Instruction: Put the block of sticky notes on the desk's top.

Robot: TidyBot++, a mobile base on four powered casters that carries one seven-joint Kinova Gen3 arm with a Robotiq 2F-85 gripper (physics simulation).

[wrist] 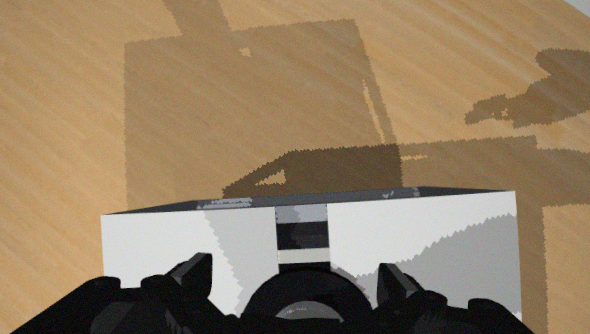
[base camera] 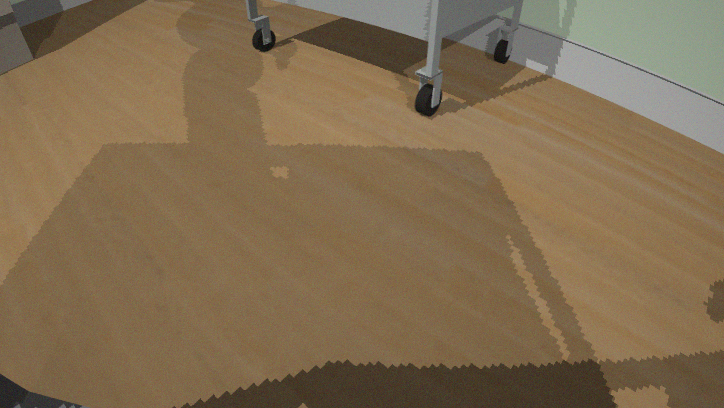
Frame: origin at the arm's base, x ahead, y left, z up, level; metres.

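Seen in the pictures: gripper, between the fingertips: (wrist: pixel 294 277).
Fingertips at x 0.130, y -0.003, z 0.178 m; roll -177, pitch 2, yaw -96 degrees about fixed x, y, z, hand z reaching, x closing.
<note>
A point is followed by its place in that frame.
My gripper (wrist: pixel 294 277) @[z 0.178, x 0.130, y -0.003 m] is open in the wrist view. Its two black fingers stand wide apart above the white top of my base (wrist: pixel 240 225) @[z -0.014, x 0.131, y 0.071 m], with no object between them. The block of sticky notes does not show in either view. The desk's top does not show in a way I can tell.
A grey wheeled cart (base camera: pixel 433 40) @[z -0.258, x 0.649, y -0.068 m] stands at the top of the base camera view, its black casters on the wooden floor (base camera: pixel 607 202) @[z -0.397, x 0.483, y -0.322 m] (wrist: pixel 60 125) @[z -0.397, x 0.369, y 0.661 m]. A white baseboard (base camera: pixel 633 86) @[z -0.347, x 0.768, y -0.492 m] runs along the green wall (base camera: pixel 658 40) @[z -0.249, x 0.772, y -0.509 m] at the right. A grey object (base camera: pixel 12 43) @[z -0.332, x 0.976, y 1.041 m] shows at the top left.
</note>
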